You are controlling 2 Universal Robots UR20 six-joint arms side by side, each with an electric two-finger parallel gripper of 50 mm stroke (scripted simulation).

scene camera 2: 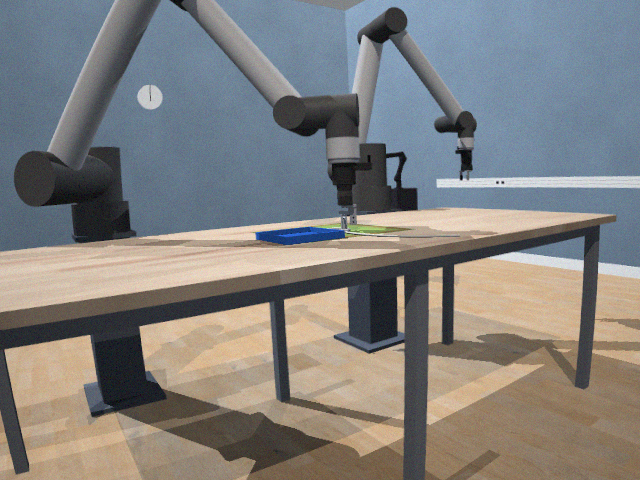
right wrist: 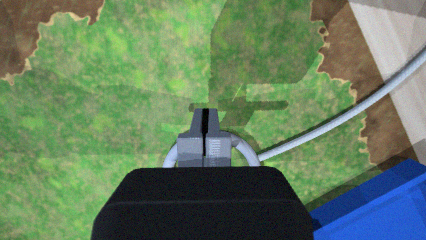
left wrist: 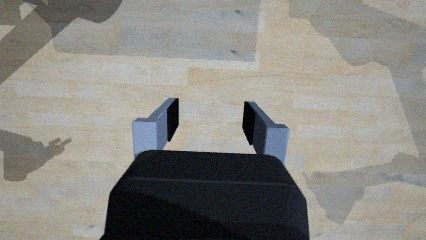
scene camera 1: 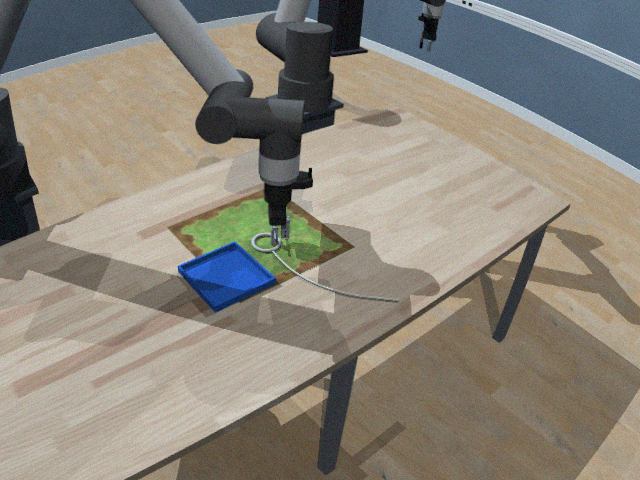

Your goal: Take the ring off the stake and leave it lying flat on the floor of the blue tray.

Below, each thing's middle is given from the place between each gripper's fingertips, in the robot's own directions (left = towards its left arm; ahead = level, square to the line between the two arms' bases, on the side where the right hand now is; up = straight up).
Right now the mat [scene camera 1: 240,220] is 60 mm behind my right hand [scene camera 1: 284,236], 50 mm to the right of it and 50 mm below it. Also, from my right hand: blue tray [scene camera 1: 222,274] (50 mm ahead, 220 mm to the right, 30 mm below).
